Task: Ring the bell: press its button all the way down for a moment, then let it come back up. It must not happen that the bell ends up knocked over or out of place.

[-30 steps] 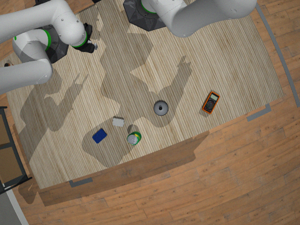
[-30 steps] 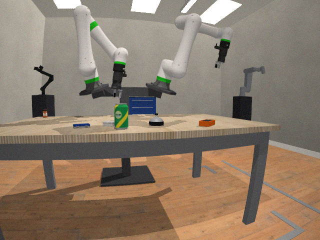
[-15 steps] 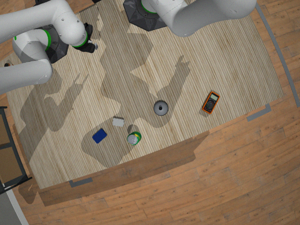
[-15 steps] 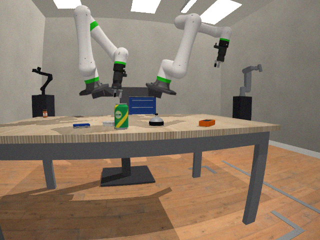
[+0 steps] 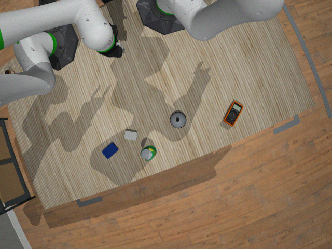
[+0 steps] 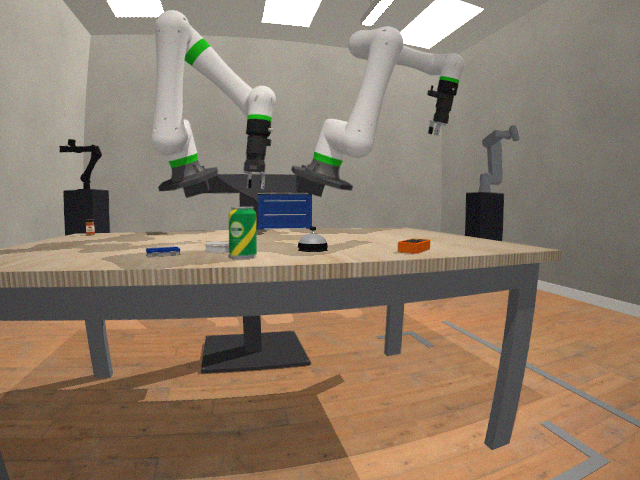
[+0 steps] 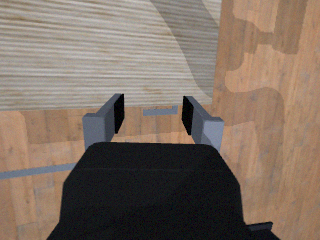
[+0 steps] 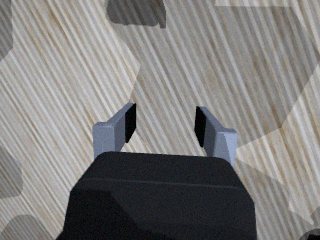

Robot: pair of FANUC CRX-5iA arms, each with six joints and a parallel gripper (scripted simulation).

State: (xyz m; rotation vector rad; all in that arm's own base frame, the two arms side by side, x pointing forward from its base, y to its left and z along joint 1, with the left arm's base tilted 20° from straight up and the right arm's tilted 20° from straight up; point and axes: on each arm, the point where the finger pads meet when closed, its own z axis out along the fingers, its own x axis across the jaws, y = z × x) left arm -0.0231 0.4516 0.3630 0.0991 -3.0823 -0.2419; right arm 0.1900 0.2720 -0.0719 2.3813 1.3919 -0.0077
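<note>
The black button is 390 mm ahead of my right hand, 190 mm to the left of it and 150 mm below it. The rest, counted from my right hand: blue box: 470 mm ahead, 210 mm to the right, 200 mm below; then grey box: 410 mm ahead, 70 mm to the right, 190 mm below; then bell: 390 mm ahead, 190 mm to the left, 170 mm below.
</note>
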